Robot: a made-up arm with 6 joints. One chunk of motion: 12 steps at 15 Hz.
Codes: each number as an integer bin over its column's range. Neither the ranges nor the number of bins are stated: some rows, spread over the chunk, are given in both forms.
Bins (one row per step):
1: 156 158 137 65 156 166
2: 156 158 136 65 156 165
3: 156 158 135 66 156 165
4: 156 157 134 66 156 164
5: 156 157 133 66 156 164
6: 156 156 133 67 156 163
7: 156 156 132 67 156 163
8: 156 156 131 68 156 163
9: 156 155 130 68 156 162
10: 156 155 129 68 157 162
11: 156 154 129 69 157 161
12: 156 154 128 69 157 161
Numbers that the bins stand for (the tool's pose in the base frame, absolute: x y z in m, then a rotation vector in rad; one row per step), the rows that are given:
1: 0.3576 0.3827 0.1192 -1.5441 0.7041 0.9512
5: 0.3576 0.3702 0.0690 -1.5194 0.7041 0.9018
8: 0.3576 0.3576 0.0439 -1.4700 0.7041 0.8771
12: 0.3576 0.3325 0.0063 -1.4453 0.7288 0.8276
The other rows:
2: 0.3576 0.3827 0.1067 -1.5441 0.7041 0.9265
3: 0.3576 0.3827 0.0941 -1.5194 0.7041 0.9265
4: 0.3576 0.3702 0.0816 -1.5194 0.7041 0.9018
6: 0.3576 0.3576 0.0690 -1.4947 0.7041 0.8771
7: 0.3576 0.3576 0.0565 -1.4947 0.7041 0.8771
9: 0.3576 0.3451 0.0314 -1.4700 0.7041 0.8524
10: 0.3576 0.3451 0.0188 -1.4700 0.7288 0.8524
11: 0.3576 0.3325 0.0188 -1.4453 0.7288 0.8276

